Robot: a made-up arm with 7 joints. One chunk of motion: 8 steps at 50 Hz.
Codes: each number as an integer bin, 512 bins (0 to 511) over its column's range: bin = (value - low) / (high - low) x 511, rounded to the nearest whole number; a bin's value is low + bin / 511 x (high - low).
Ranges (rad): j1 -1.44..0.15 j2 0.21..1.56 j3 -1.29..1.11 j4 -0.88..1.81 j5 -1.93..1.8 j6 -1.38..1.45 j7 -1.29..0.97
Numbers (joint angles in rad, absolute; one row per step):
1: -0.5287 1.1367 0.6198 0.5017 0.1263 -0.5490 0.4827
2: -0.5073 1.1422 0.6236 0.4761 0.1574 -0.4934 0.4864
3: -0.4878 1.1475 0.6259 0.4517 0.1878 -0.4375 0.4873
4: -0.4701 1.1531 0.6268 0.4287 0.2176 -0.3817 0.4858
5: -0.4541 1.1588 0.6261 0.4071 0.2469 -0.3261 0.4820
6: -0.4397 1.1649 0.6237 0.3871 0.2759 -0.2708 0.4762
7: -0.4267 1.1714 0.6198 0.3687 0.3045 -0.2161 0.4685
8: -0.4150 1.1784 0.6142 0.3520 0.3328 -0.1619 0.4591
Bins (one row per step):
1: 293 351 407 262 282 150 401
2: 300 353 407 258 286 160 402
3: 306 355 408 253 290 170 402
4: 312 357 408 249 294 180 402
5: 317 359 408 245 298 190 401
6: 321 361 407 241 302 200 399
7: 326 364 407 237 306 210 398
8: 329 367 405 234 310 220 395

